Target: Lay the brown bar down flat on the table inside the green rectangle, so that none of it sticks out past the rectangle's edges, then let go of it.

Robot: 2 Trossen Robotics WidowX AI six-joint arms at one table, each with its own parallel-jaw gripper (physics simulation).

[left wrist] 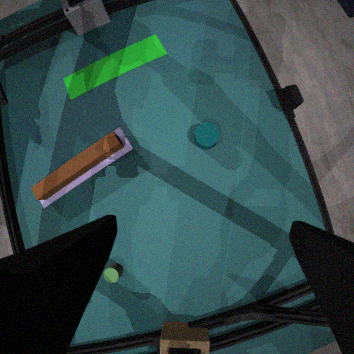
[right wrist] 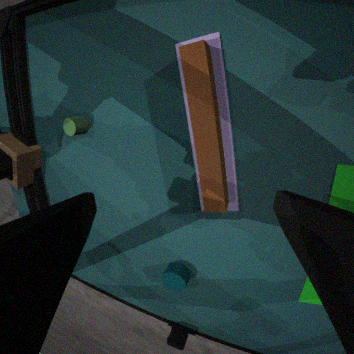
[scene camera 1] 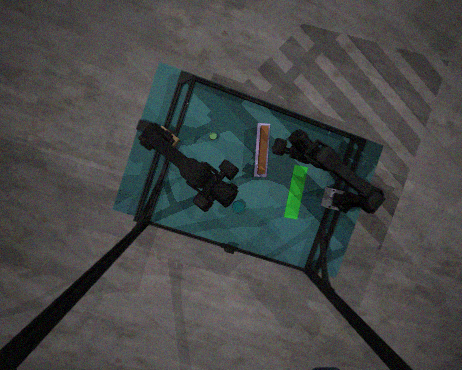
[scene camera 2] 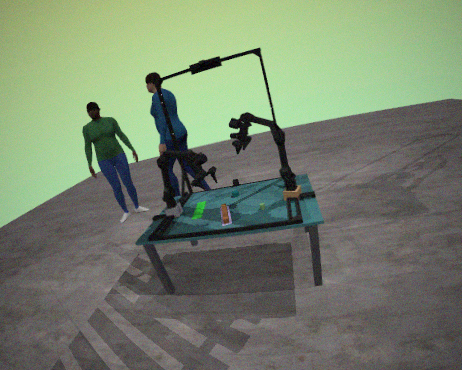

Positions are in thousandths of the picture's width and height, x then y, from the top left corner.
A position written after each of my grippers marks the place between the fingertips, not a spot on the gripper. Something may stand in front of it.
My left gripper (left wrist: 575,640) is open, with nothing in its grasp. My right gripper (right wrist: 524,566) is open, holding nothing. Also in view: a brown bar (right wrist: 552,162). Also in view: a green rectangle (scene camera 1: 648,469) and a pale lilac rectangle (right wrist: 603,114).
The brown bar also shows in the left wrist view (left wrist: 312,405). The green rectangle shows as well in the left wrist view (left wrist: 422,137).
